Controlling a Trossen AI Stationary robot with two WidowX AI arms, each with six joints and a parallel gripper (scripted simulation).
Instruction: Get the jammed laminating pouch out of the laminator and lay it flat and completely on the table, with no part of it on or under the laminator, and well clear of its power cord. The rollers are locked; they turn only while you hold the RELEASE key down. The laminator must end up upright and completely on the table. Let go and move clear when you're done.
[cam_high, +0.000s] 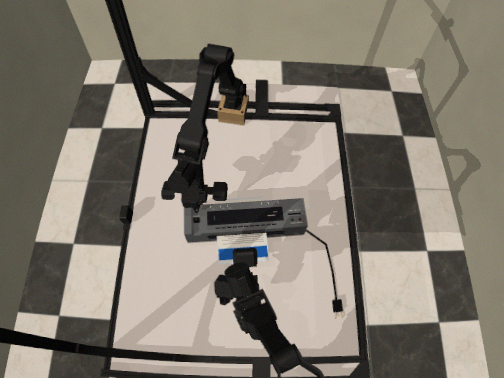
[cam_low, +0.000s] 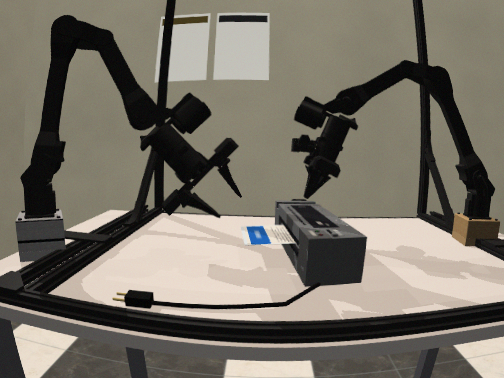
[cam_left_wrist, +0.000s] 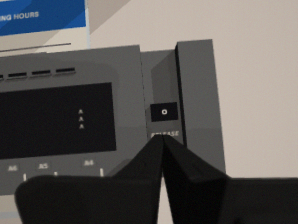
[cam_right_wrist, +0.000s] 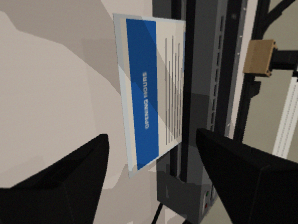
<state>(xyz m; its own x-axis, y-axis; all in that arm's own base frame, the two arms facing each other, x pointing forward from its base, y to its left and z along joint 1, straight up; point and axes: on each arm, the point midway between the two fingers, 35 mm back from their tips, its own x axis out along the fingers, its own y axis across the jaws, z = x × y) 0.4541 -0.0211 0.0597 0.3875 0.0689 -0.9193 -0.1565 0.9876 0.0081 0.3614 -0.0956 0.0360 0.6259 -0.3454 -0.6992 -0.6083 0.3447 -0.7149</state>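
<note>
My left hand is 5 cm above the release key, 3 cm to the left of it and 1 cm past it. The rest, counted from my left hand: plug: 37 cm ahead, 36 cm to the right, 12 cm below.
</note>
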